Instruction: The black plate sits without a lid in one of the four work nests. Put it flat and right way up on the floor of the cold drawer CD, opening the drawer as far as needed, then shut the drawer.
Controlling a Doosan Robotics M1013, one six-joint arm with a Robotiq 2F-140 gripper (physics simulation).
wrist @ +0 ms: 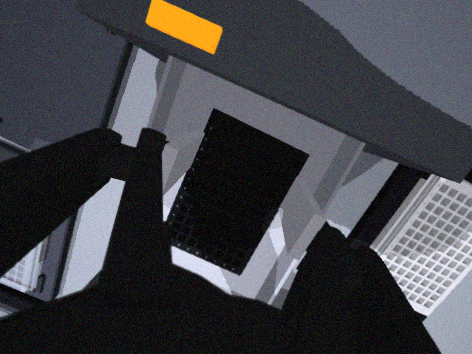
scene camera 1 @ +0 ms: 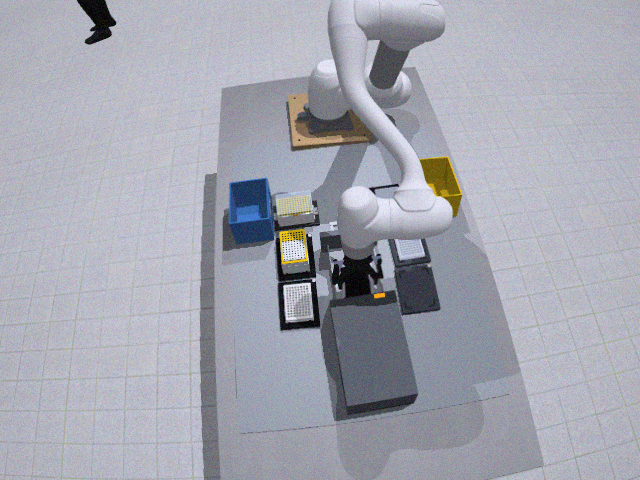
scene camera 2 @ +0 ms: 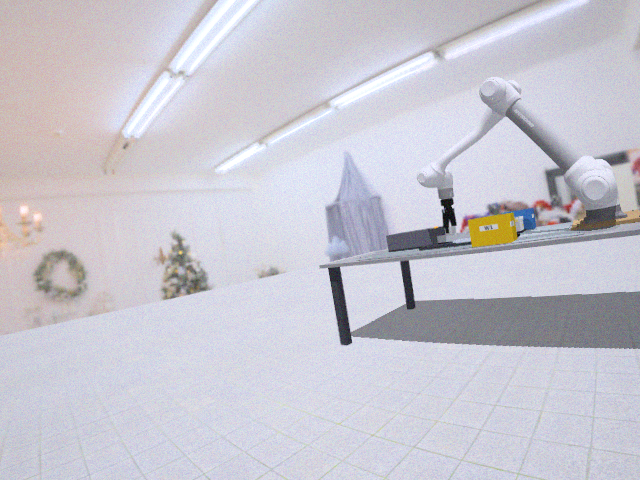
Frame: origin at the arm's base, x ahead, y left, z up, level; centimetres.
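Where they show: gripper, fingertip midpoint: (wrist: 243, 170) (scene camera 1: 357, 291); arm's base, origin of the base link: (scene camera 1: 328, 117) (scene camera 2: 604, 218).
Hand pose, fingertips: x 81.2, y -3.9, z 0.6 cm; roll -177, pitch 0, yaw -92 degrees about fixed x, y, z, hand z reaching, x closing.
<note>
Each offset is from my fingertips to the top centre of the thing. "pt": to the spot under its first point.
The black plate {dx -2.9, dy +0.1, dz +0.7 cm} (wrist: 245, 195) (scene camera 1: 356, 285) is between the fingers of my gripper (wrist: 243, 170) (scene camera 1: 356, 283) (scene camera 2: 449, 230), which is shut on its sides. It looks level, with its well grid towards the wrist camera. It is within the outline of the open, light grey cold drawer {pt dx +3.3, dy -6.6, dz +1.7 cm} (wrist: 341, 170), low down by the grey cabinet (scene camera 1: 374, 351) (scene camera 2: 416, 240) (wrist: 280, 60). Whether the plate touches the drawer floor cannot be told. In scene camera 1 the arm and gripper hide much of the drawer.
A bare dark nest {dx +1.7, dy +19.0, dz -0.7 cm} (scene camera 1: 417, 289) and a white plate {dx -15.5, dy +20.2, dz +0.1 cm} (scene camera 1: 409, 249) are right of the drawer. A white plate {dx +0.0, dy -18.6, dz +0.1 cm} (scene camera 1: 298, 302), yellow-rimmed rack {dx -17.3, dy -17.4, dz +5.1 cm} (scene camera 1: 293, 248) and lidded box {dx -34.5, dy -15.1, dz +5.2 cm} (scene camera 1: 294, 206) are left. A blue bin {dx -35.2, dy -29.9, dz +9.5 cm} (scene camera 1: 250, 211) and yellow bin {dx -33.0, dy +34.3, dz +9.5 cm} (scene camera 1: 442, 180) (scene camera 2: 491, 230) stand further back. The cabinet edge is close to the gripper.
</note>
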